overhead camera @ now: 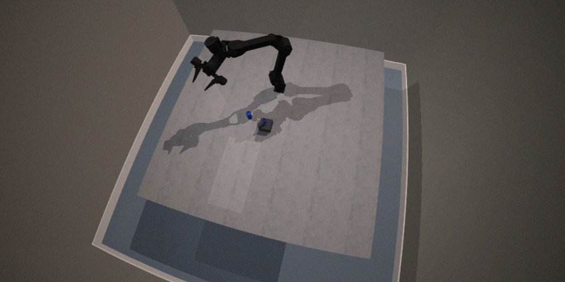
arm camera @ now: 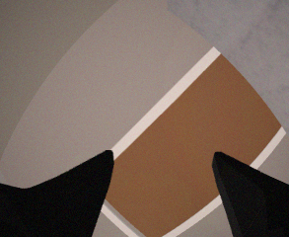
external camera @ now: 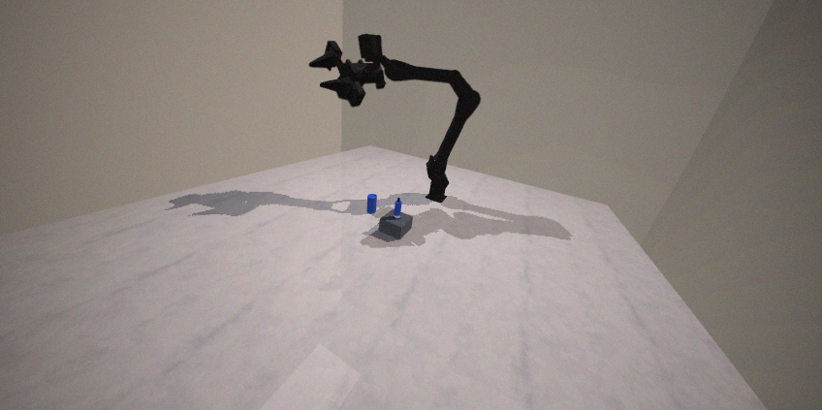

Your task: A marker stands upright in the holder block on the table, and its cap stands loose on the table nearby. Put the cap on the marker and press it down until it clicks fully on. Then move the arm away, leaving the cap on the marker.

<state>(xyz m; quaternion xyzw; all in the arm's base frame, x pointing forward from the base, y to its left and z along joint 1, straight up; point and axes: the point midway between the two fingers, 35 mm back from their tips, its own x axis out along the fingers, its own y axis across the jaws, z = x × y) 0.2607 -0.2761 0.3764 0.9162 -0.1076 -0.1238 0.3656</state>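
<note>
Right now my gripper tip is 340 mm above the blue cap, 160 mm to the right of it and 60 mm past it. Also, from my gripper tip: grey holder block: 350 mm below, 270 mm to the left, 20 mm behind; thin pale ring: 330 mm below, 270 mm to the left, 20 mm behind.
</note>
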